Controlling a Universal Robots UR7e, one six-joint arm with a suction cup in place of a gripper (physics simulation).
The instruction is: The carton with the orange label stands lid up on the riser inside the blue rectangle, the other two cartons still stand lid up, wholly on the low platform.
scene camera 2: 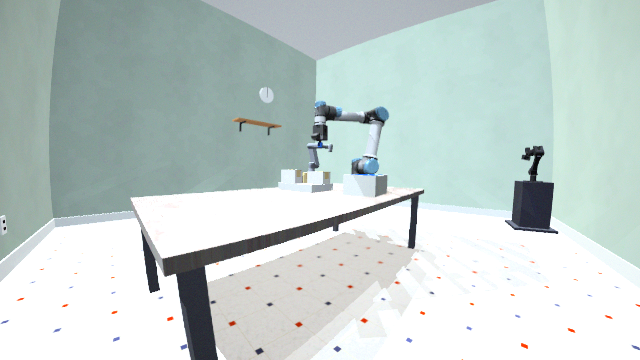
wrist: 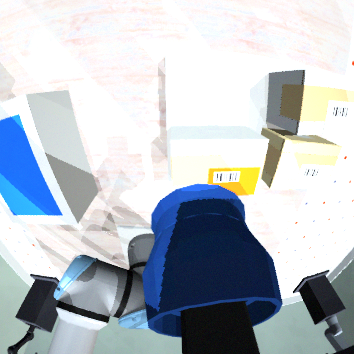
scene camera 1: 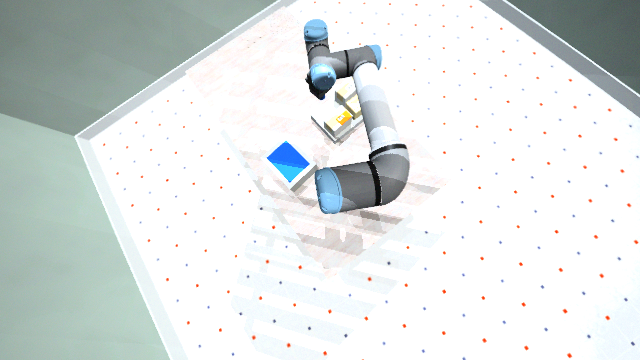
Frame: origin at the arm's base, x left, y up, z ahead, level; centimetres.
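Seen in the pictures: hand at its tool point: [scene camera 2: 320, 147] [wrist: 198, 224]; arm's base at its link origin: [wrist: 151, 248].
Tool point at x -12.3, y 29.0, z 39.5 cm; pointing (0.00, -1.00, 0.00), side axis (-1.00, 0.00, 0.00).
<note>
Offsets run from my tool point to a thing's top centre. Level surfaces: height alone.
My suction cup [scene camera 1: 322, 96] [scene camera 2: 320, 144] [wrist: 198, 200] is off and bare, high above the table. The carton with the orange label @[dx -5.0, dy -16.6, dz -6.7 cm] [scene camera 1: 337, 124] [scene camera 2: 318, 177] [wrist: 192, 167] stands label up on the low platform @[dx -13.7, dy -25.1, dz -2.3 cm] [scene camera 1: 318, 116] [scene camera 2: 300, 187] [wrist: 210, 95]. A second carton @[dx -22.7, dy -15.7, dz +2.5 cm] [scene camera 1: 345, 92] [scene camera 2: 290, 176] [wrist: 318, 103] and a third carton @[dx -21.4, dy -17.4, dz -8.2 cm] [scene camera 1: 353, 107] [wrist: 300, 152] stand on the platform too, close together; my arm partly hides them in scene camera 1. The white riser @[dx +32.1, dy -17.9, dz -4.1 cm] [scene camera 1: 303, 176] [scene camera 2: 364, 185] [wrist: 65, 135] bears a blue rectangle @[dx +32.1, dy -17.9, dz -4.1 cm] [scene camera 1: 288, 162] [wrist: 30, 175] on top, with no carton on it.
My arm [scene camera 1: 378, 107] [scene camera 2: 374, 140] [wrist: 95, 287] reaches from its base beside the riser over the platform side of the table @[dy -30.0 cm] [scene camera 2: 225, 212]. A wall shelf [scene camera 2: 256, 122] and a dark pedestal [scene camera 2: 533, 205] with another arm stand away from the table.
</note>
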